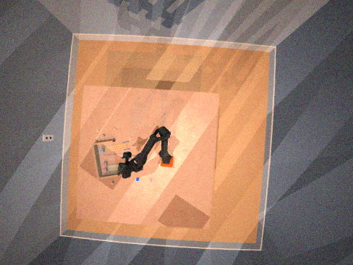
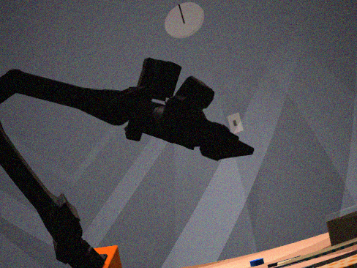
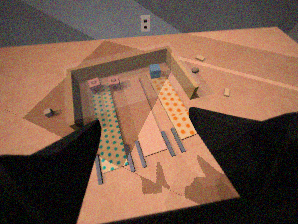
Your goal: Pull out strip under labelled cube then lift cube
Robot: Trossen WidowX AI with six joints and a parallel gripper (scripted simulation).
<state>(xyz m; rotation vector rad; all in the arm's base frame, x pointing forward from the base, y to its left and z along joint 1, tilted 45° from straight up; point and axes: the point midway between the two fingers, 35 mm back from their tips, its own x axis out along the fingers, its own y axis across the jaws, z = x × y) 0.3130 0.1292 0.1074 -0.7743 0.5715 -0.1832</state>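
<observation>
The small blue disc is 200 mm to the left of my gripper tip, 200 mm below it and 90 mm behind it.
</observation>
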